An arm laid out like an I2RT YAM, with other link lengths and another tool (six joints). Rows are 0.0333 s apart.
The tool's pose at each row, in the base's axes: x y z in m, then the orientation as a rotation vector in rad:
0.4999 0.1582 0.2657 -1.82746 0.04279 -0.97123
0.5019 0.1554 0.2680 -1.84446 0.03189 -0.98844
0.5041 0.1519 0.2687 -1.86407 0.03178 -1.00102
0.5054 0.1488 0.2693 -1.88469 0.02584 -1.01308
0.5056 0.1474 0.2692 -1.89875 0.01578 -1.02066
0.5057 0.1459 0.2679 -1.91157 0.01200 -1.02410
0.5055 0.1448 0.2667 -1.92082 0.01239 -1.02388
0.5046 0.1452 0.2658 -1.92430 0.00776 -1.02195
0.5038 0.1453 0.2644 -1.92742 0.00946 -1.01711
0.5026 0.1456 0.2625 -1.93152 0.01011 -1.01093
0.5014 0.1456 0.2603 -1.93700 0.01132 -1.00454
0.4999 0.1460 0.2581 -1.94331 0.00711 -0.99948
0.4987 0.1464 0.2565 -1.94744 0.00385 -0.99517
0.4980 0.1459 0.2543 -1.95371 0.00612 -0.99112
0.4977 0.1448 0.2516 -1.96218 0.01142 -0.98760
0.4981 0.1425 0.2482 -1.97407 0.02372 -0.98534
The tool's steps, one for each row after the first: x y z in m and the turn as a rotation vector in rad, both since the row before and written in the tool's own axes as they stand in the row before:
0.0039 0.0003 -0.0012 -0.01497 0.00080 -0.02057
0.0034 0.0021 -0.0013 -0.01994 0.00146 -0.01191
0.0025 0.0016 -0.0016 -0.01868 -0.00155 -0.01554
0.0006 0.0009 -0.0009 -0.01053 -0.00382 -0.01401
-0.0002 0.0018 -0.0008 -0.01062 -0.00358 -0.00754
-0.0005 0.0014 -0.0007 -0.00805 -0.00311 -0.00206
-0.0013 0.0001 -0.0001 -0.00093 -0.00415 -0.00286
-0.0015 0.0007 -0.0001 -0.00204 -0.00350 0.00275
-0.0021 0.0008 -0.0001 -0.00220 -0.00507 0.00251
-0.0022 0.0012 -0.0003 -0.00354 -0.00545 0.00260
-0.0026 0.0008 -0.0002 -0.00280 -0.00690 -0.00176
-0.0020 0.0005 -0.0001 -0.00143 -0.00534 -0.00098
-0.0017 0.0016 -0.0003 -0.00518 -0.00381 0.00189
-0.0015 0.0025 -0.0003 -0.00824 -0.00305 0.00299
-0.0010 0.0040 -0.0005 -0.01385 -0.00075 0.00594

